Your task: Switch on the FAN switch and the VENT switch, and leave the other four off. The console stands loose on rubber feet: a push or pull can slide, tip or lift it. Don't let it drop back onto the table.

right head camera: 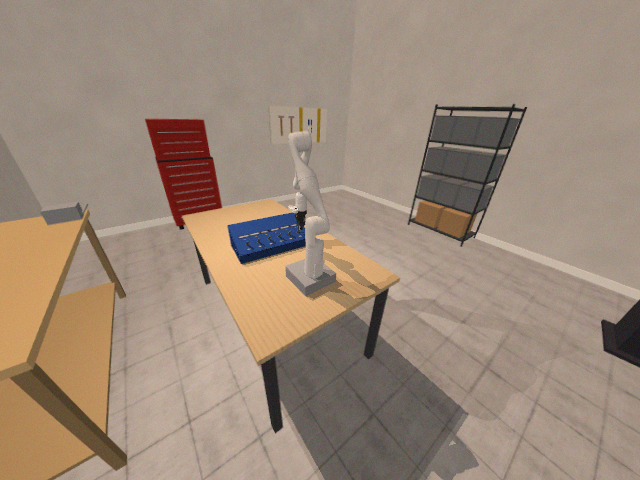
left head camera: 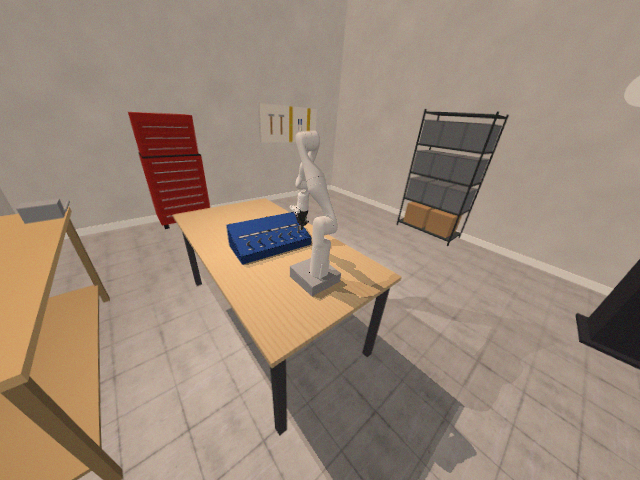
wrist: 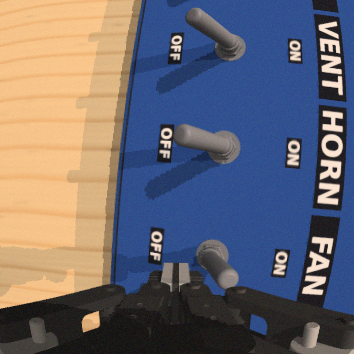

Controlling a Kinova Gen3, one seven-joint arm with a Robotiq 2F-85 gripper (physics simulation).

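Where they show: gripper, between the fingertips: [right head camera: 300,229] [left head camera: 301,229] [wrist: 175,278]; arm's base, origin of its link: [right head camera: 312,272] [left head camera: 317,272].
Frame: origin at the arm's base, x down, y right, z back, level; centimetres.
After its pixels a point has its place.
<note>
The blue console [left head camera: 258,223] {x -7.8, y 1.4, z -58.4 cm} [right head camera: 258,226] {x -6.9, y -0.2, z -56.5 cm} [wrist: 265,195] {x -3.3, y 17.4, z -43.4 cm} appears to rest level on the table. In the wrist view, the FAN lever [wrist: 220,267] {x -6.5, y 20.5, z -39.4 cm} leans toward its ON label. The HORN lever [wrist: 202,139] {x -5.4, y 13.8, z -39.3 cm} and the VENT lever [wrist: 212,27] {x -5.2, y 7.0, z -40.7 cm} lean toward OFF. The other three levers are small in the head views, and I cannot tell their positions. My gripper [left head camera: 301,228] {x -4.9, y 21.4, z -37.1 cm} [right head camera: 300,228] {x -4.9, y 21.4, z -37.1 cm} [wrist: 175,278] {x -4.9, y 21.4, z -37.1 cm} is shut and empty. It points down at the FAN end of the console, with its fingertips on the OFF side of the FAN lever and a visible gap between them.
The wooden table [left head camera: 289,320] {x 6.5, y -28.7, z 10.4 cm} [right head camera: 279,315] {x 6.5, y -27.6, z 8.2 cm} [wrist: 45,125] {x 6.5, y 9.6, z -26.2 cm} carries the console and the arm's grey base [left head camera: 314,284] {x 0.2, y -8.4, z 5.7 cm} [right head camera: 310,284] {x 0.6, y -7.1, z 6.3 cm}. The base stands near the console's FAN end. A second wooden bench [left head camera: 25,279] [right head camera: 31,268] stands at the left. A red cabinet and a shelf rack stand farther back.
</note>
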